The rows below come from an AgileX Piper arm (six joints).
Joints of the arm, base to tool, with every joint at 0 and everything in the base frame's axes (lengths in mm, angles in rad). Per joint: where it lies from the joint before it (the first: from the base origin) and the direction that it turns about. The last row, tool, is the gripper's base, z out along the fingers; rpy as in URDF.
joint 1: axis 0 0 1 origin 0 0 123
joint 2: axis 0 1 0 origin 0 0 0
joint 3: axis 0 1 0 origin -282.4 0 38.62
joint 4: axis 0.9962 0 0.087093 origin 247.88 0 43.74
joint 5: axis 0 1 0 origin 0 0 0
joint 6: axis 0.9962 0 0.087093 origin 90.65 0 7.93
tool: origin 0 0 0 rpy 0 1.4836 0
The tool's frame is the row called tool.
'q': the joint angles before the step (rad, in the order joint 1, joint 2, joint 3, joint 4, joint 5, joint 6). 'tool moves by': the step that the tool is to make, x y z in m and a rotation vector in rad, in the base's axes. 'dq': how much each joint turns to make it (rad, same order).
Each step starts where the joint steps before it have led.
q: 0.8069, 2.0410, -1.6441, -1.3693, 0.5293, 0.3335
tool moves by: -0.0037, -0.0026, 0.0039, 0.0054, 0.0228, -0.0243
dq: 0.0048, -0.0154, 0.0024, 0.0598, 0.0268, -0.0371
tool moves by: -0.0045, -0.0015, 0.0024, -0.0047, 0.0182, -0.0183
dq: 0.0078, -0.0132, 0.0056, 0.0429, 0.0278, -0.0305
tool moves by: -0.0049, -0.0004, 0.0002, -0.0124, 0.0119, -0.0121
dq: 0.0103, -0.0099, 0.0105, 0.0202, 0.0255, -0.0163
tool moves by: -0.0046, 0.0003, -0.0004, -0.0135, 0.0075, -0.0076
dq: 0.0106, -0.0074, 0.0102, 0.0097, 0.0214, -0.0096
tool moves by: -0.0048, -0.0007, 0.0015, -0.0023, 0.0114, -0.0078
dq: 0.0085, -0.0127, 0.0104, 0.0199, 0.0167, -0.0106
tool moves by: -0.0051, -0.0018, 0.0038, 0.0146, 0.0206, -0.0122
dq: 0.0062, -0.0184, 0.0079, 0.0400, 0.0146, -0.0135
